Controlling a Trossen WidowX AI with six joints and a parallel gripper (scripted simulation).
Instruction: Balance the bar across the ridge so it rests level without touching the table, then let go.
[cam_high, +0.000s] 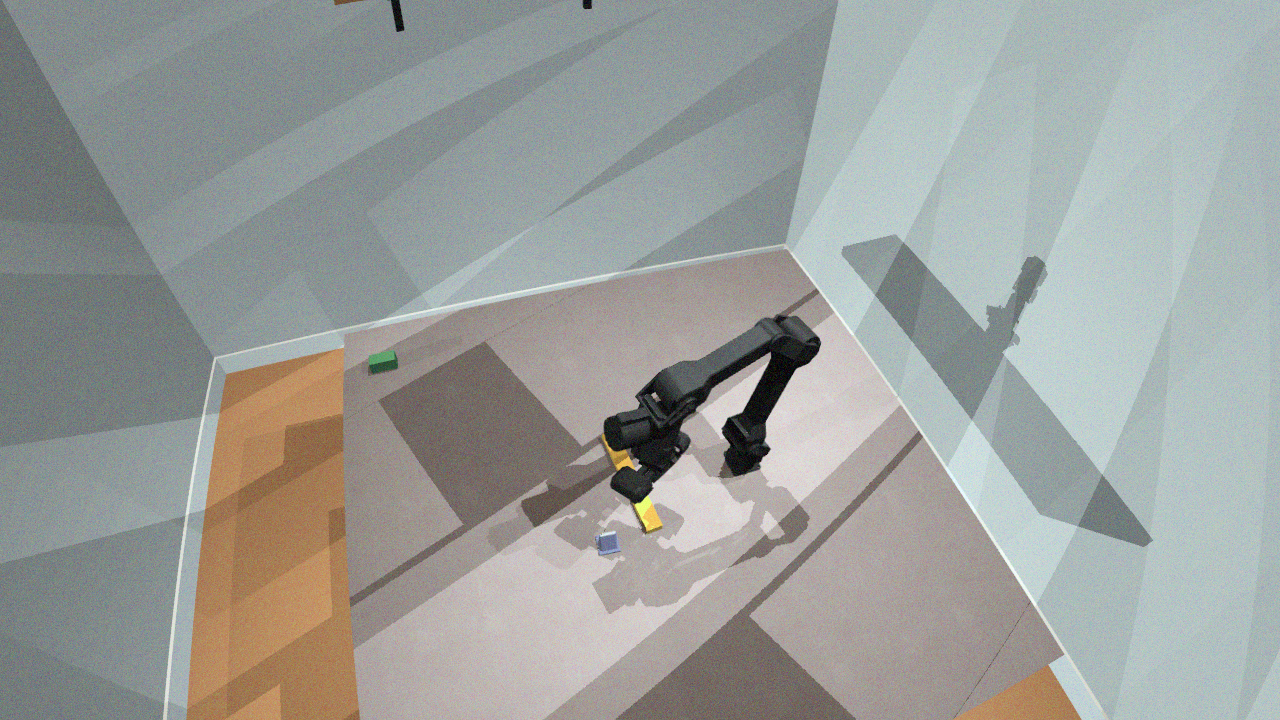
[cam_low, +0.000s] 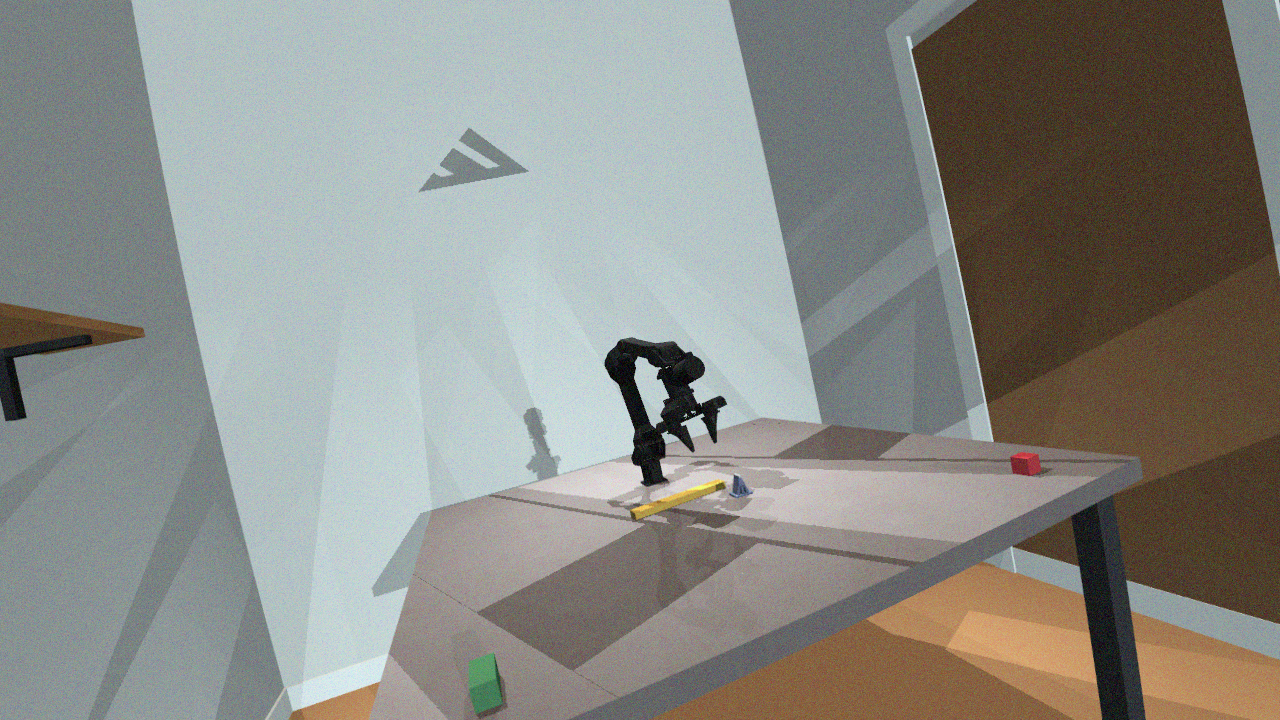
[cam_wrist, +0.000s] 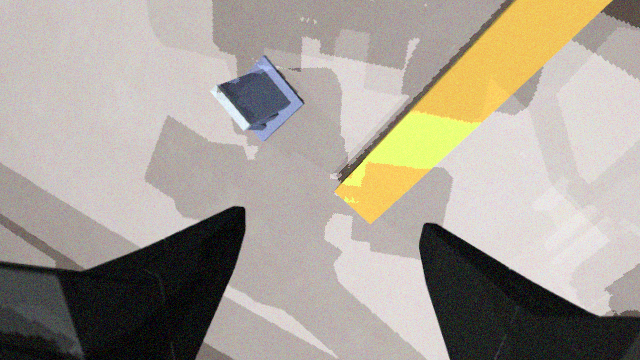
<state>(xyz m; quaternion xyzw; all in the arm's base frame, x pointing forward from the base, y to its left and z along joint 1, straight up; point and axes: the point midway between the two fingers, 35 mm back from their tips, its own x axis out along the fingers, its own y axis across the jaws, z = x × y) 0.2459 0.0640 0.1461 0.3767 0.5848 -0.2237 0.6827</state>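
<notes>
Right now my gripper tip is 1 cm past the yellow bar, 9 cm to the left of it and 10 cm above it. From my gripper tip the other things lie so: red cube: 49 cm ahead, 43 cm to the left, 10 cm below; green block: 49 cm ahead, 57 cm to the right, 10 cm below.
</notes>
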